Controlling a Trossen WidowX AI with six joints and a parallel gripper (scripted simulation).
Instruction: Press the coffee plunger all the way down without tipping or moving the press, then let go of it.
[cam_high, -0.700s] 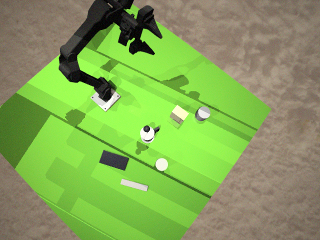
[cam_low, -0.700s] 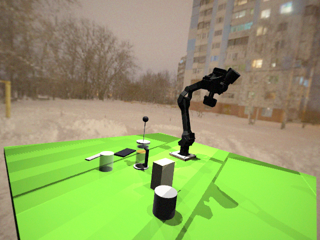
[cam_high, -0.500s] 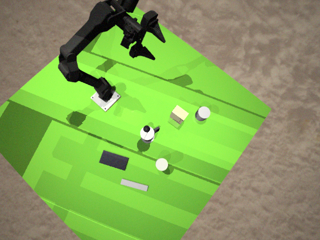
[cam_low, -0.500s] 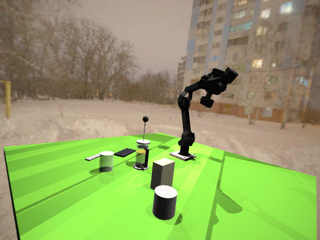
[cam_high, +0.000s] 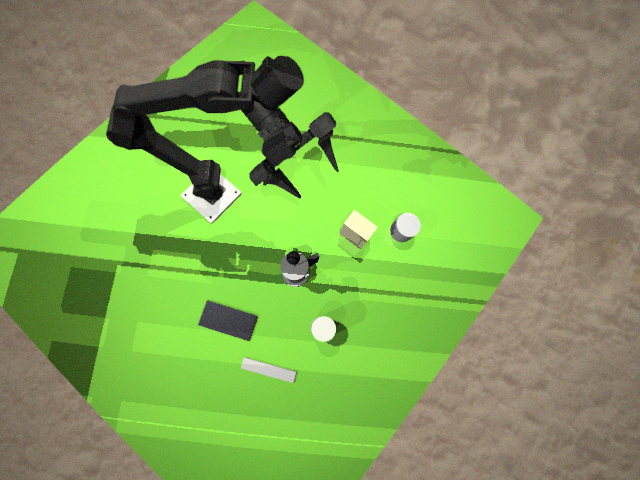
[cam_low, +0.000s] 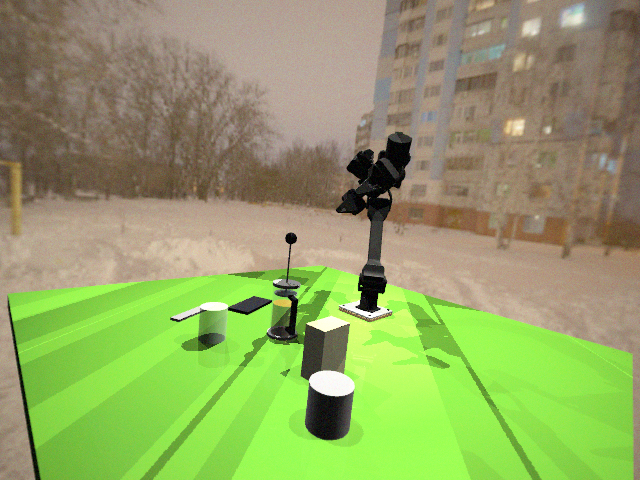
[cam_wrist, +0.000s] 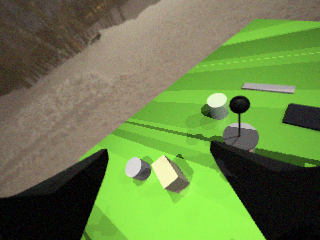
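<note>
Right now my gripper tip is 40 mm short of the coffee press, 120 mm to the left of it and 230 mm above it. From my gripper tip the other things lie so: cream box (110 mm ahead, 70 mm to the left, 300 mm below); then dark flat slab (50 mm behind, 350 mm to the right, 350 mm below).
</note>
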